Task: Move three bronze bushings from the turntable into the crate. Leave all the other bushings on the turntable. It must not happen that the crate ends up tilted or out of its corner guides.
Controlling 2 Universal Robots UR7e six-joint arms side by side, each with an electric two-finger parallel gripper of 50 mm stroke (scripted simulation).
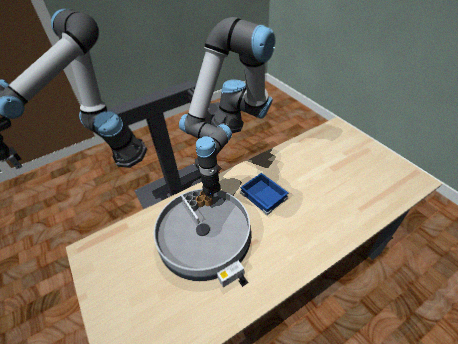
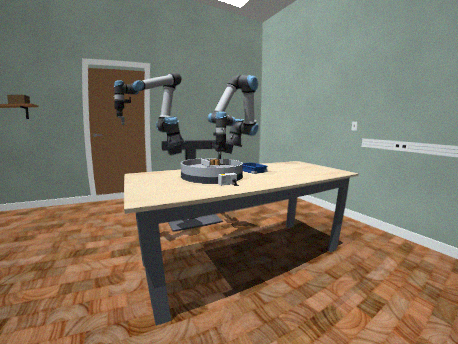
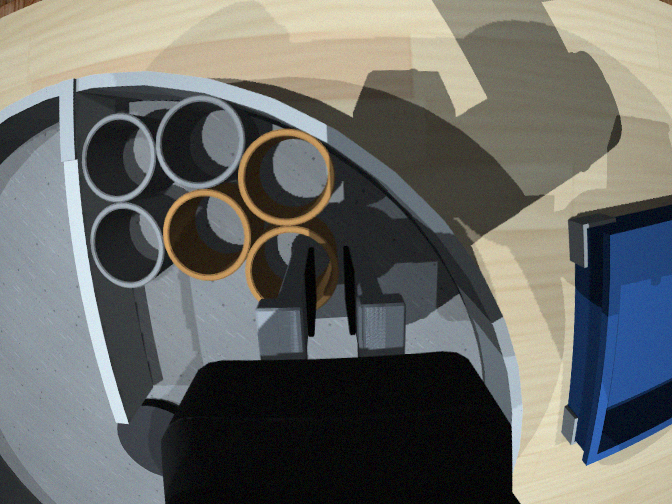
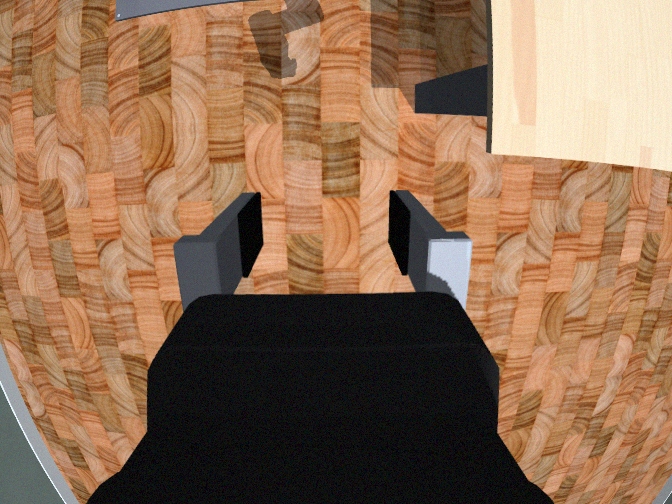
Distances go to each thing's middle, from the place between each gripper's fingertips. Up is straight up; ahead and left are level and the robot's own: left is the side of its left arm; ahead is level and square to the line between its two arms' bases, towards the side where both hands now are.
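The blue crate (image 1: 263, 192) is 4 cm ahead of my left hand, 26 cm to the left of it and 9 cm below it. The turntable (image 1: 222, 230) is 9 cm to the right of my left hand, 13 cm ahead of it and 6 cm below it.
With respect to the turntable, my right hand is 63 cm to the right of it, 44 cm short of it and 33 cm above it. The blue crate is 99 cm to the left of my right hand, 35 cm ahead of it and 35 cm below it.
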